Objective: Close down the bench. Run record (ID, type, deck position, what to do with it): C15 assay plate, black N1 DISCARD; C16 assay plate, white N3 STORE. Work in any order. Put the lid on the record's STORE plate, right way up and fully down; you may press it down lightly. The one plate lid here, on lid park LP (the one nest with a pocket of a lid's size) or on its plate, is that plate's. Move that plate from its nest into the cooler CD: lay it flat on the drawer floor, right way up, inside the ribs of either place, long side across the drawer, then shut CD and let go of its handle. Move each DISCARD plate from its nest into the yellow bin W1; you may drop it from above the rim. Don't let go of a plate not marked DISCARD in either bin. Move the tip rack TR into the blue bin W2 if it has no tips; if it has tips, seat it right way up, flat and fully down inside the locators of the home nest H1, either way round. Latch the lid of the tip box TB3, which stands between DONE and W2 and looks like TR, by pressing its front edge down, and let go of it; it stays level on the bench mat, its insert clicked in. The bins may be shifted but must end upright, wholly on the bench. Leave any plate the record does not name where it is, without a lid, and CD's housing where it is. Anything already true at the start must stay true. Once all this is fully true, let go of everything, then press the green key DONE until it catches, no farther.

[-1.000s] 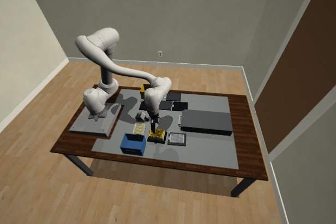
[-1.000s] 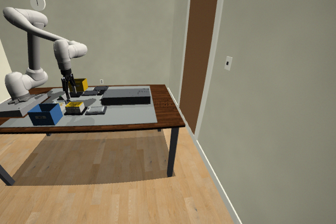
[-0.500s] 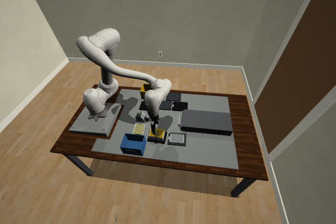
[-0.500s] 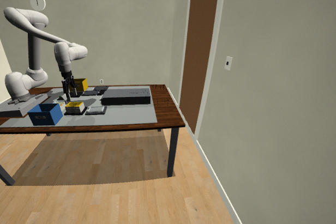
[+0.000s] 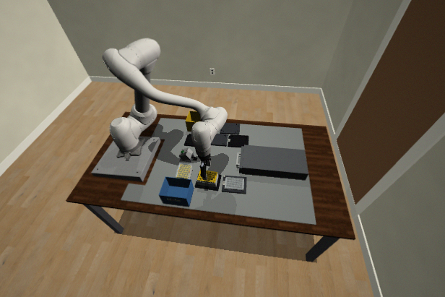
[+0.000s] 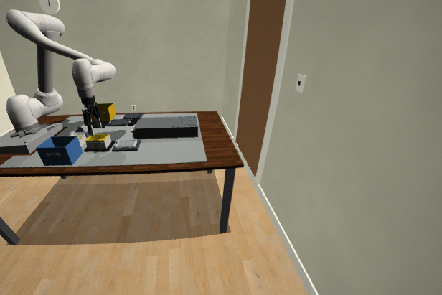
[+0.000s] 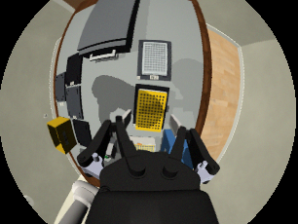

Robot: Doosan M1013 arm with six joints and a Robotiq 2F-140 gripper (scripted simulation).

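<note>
The tip rack TR is 10 mm behind my hand and 80 mm below it. From my hand the other things lie so: done key block: 160 mm behind, 220 mm to the left, 90 mm below; then black nest: 130 mm below; then blue bin W2: 200 mm behind, 90 mm to the right, 100 mm below.
</note>
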